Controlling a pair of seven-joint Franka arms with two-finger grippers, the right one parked.
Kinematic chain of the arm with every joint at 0, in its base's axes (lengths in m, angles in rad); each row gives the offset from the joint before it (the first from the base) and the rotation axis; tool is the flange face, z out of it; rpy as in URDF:
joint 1: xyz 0 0 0.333 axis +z
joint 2: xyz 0 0 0 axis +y
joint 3: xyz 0 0 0.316 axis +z
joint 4: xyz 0.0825 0 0 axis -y
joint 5: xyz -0.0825 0 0.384 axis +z
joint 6: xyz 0 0 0 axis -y
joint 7: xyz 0.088 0 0 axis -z
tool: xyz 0 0 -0.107 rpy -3.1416 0 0
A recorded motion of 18 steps. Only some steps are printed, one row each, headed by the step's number.
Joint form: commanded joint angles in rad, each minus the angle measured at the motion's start. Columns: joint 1, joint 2, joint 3, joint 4, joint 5, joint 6, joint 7.
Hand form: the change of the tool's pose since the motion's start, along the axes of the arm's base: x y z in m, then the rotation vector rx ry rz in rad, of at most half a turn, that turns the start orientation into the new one. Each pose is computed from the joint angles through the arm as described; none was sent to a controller.
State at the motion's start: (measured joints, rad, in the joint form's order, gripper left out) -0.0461 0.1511 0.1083 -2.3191 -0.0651 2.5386 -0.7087
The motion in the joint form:
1: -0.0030 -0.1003 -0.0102 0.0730 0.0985 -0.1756 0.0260
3: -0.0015 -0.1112 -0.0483 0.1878 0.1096 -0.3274 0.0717
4: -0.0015 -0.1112 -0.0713 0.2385 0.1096 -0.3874 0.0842
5: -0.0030 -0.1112 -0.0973 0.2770 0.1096 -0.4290 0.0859
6: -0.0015 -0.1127 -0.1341 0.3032 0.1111 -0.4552 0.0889
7: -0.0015 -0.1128 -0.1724 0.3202 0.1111 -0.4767 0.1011
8: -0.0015 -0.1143 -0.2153 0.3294 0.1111 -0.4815 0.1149
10: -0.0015 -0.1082 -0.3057 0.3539 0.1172 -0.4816 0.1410
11: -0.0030 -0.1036 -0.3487 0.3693 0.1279 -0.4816 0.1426
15: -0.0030 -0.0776 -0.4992 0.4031 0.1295 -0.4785 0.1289
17: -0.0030 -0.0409 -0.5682 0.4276 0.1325 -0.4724 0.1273
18: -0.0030 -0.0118 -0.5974 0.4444 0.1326 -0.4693 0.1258
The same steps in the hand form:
1: 0.0079 -0.0073 0.0669 0.0556 0.0071 -0.1111
3: 0.0240 -0.0256 0.1099 0.0658 0.0334 -0.1960
4: 0.0302 -0.0379 0.1276 0.0664 0.0421 -0.2295
5: 0.0343 -0.0531 0.1417 0.0666 0.0444 -0.2572
6: 0.0360 -0.0727 0.1524 0.0682 0.0418 -0.2951
7: 0.0354 -0.0940 0.1585 0.0683 0.0449 -0.3448
8: 0.0335 -0.1180 0.1634 0.0689 0.0374 -0.4011
10: 0.0291 -0.1686 0.1719 0.0735 0.0152 -0.5192
11: 0.0261 -0.1932 0.1769 0.0809 0.0019 -0.5691
15: 0.0054 -0.2758 0.1806 0.0637 -0.0182 -0.7052
17: -0.0030 -0.3133 0.1746 0.0446 -0.0180 -0.7727
18: -0.0046 -0.3294 0.1683 0.0282 -0.0118 -0.7994

